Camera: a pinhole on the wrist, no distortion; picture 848 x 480 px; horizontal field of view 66.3 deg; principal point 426.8 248.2 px. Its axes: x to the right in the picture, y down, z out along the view. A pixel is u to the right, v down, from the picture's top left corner.
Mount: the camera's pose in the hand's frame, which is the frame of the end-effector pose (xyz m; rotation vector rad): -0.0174 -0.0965 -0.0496 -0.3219 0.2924 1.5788
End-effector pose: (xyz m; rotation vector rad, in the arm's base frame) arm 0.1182 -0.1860 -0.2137 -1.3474 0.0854 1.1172
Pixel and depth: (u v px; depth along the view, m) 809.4 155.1 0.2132
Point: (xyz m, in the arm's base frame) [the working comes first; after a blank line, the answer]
In the camera's frame: 0.1257 -0.0306 0.2132

-0.0007 -0.1218 -0.2599
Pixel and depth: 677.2 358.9 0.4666
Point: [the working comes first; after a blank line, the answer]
In the camera's frame: 0.1800 0.0796 0.4666

-0.2701 -0.0474 -0.2255
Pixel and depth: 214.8 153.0 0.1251
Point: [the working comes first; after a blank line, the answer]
In the camera's frame: -0.0409 -0.0183 0.1251

0.1321 -0.1064 -0.1266
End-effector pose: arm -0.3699 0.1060 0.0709 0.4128 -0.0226 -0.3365
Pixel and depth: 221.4 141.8 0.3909
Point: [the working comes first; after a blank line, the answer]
In the camera's frame: -0.1237 -0.0641 0.3909

-0.3830 -0.0993 0.3748
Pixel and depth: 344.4 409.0 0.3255
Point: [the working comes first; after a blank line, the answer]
In the camera's frame: -0.0413 0.0806 0.3255

-0.4969 0.0245 0.3142
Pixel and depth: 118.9 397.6 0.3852
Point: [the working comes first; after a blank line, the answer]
In the camera's frame: -0.1827 0.0886 0.3852

-0.5464 -0.1093 0.3712
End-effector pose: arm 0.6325 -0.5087 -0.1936 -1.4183 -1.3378 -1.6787
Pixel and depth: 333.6 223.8 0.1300
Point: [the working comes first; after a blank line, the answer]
In the camera's frame: -0.0187 -0.0049 0.1300

0.6101 -0.4175 -0.2335
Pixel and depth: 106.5 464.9 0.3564
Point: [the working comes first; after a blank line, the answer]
In the camera's frame: -0.1758 0.1190 0.3564

0.6921 -0.1711 -0.3879
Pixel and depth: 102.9 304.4 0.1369
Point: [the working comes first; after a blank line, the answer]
In the camera's frame: -0.0683 0.0119 0.1369

0.5855 -0.3821 -0.2641
